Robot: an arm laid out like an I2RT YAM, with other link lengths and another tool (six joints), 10 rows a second.
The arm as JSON. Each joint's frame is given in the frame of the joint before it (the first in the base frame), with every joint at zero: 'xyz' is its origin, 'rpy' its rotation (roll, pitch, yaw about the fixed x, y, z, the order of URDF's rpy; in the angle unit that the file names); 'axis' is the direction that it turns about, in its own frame. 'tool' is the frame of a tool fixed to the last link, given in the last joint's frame.
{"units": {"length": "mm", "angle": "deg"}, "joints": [
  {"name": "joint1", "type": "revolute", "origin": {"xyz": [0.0, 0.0, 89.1], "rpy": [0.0, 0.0, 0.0]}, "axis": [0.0, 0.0, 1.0]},
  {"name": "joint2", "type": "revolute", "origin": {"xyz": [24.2, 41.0, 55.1], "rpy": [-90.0, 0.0, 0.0]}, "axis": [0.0, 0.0, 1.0]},
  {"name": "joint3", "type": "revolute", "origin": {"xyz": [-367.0, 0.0, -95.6], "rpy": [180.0, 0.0, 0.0]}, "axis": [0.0, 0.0, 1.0]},
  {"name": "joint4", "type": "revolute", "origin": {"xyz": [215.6, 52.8, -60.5], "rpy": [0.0, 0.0, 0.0]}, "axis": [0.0, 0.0, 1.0]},
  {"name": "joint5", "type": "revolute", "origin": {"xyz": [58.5, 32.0, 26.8], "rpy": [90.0, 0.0, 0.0]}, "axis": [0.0, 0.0, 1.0]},
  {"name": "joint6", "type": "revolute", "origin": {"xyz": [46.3, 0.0, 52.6], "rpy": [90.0, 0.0, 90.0]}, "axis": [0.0, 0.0, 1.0]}
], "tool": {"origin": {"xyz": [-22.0, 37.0, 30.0], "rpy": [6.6, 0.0, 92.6]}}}
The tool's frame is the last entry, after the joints.
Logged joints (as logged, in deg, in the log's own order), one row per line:
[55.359 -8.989 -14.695 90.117 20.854 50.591]
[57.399 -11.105 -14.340 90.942 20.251 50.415]
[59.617 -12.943 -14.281 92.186 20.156 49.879]
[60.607 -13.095 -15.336 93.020 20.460 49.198]
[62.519 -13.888 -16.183 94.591 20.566 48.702]
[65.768 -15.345 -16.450 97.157 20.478 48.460]
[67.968 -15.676 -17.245 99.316 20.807 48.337]
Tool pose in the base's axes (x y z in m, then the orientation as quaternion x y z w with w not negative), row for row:
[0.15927 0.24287 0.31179 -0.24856 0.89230 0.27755 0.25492]
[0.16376 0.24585 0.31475 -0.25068 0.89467 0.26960 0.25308]
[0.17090 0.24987 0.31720 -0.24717 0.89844 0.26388 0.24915]
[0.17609 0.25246 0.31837 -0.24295 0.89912 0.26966 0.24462]
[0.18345 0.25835 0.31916 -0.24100 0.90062 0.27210 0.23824]
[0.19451 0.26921 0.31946 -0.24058 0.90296 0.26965 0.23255]
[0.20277 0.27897 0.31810 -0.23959 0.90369 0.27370 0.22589]
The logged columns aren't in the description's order. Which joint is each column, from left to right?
Columns, left to right: joint3, joint4, joint5, joint2, joint6, joint1.
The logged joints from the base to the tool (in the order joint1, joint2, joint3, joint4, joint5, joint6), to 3 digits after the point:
[50.591 90.117 55.359 -8.989 -14.695 20.854]
[50.415 90.942 57.399 -11.105 -14.340 20.251]
[49.879 92.186 59.617 -12.943 -14.281 20.156]
[49.198 93.020 60.607 -13.095 -15.336 20.460]
[48.702 94.591 62.519 -13.888 -16.183 20.566]
[48.460 97.157 65.768 -15.345 -16.450 20.478]
[48.337 99.316 67.968 -15.676 -17.245 20.807]

